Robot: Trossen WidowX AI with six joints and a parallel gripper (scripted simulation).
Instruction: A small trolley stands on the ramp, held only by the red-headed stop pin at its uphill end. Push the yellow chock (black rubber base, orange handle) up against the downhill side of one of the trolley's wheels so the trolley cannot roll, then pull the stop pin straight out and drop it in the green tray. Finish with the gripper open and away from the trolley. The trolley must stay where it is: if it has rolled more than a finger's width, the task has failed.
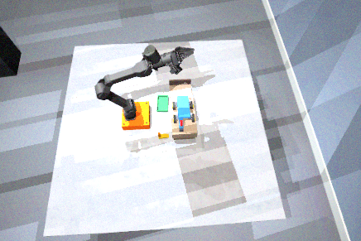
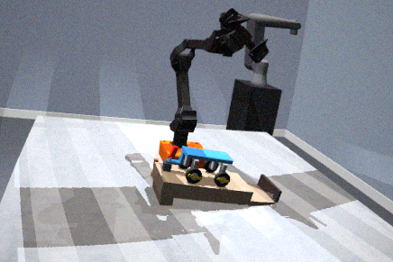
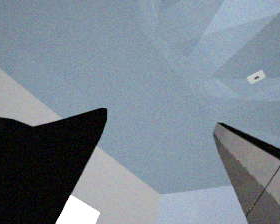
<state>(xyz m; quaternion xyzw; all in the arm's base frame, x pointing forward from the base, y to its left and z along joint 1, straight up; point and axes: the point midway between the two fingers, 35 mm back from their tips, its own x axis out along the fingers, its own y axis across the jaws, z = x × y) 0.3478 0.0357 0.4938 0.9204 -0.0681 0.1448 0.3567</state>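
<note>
Now: gripper tip 54 cm above the yellow chock, 19 cm past it and 18 cm to the left of it. The rest, counted from my gripper tip: red-headed stop pin: 44 cm below, 18 cm to the right, 8 cm behind; then blue trolley: 45 cm below, 7 cm to the right, 5 cm behind; then tan ramp: 52 cm below, 7 cm to the right, 5 cm behind.
</note>
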